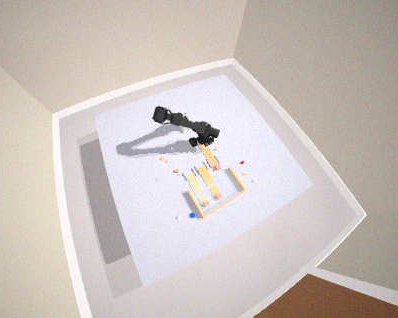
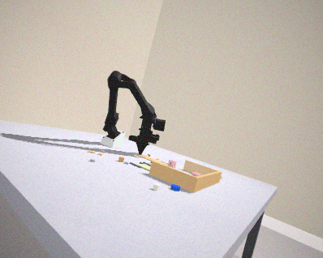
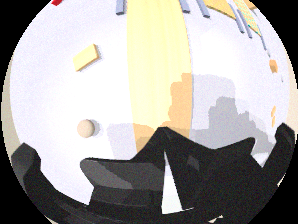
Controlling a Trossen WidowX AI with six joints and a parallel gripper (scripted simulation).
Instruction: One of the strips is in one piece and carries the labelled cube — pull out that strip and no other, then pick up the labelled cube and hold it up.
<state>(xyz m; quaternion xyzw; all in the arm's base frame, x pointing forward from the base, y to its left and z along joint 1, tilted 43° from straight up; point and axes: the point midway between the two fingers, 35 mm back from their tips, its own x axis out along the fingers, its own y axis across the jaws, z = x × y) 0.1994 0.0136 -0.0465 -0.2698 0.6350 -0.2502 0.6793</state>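
Now: gripper tip 100 mm short of the pale yellow strip. Round my gripper tip: blue disc 410 mm ahead, 290 mm to the right; then small red piece 260 mm ahead, 180 mm to the left, 10 mm above.
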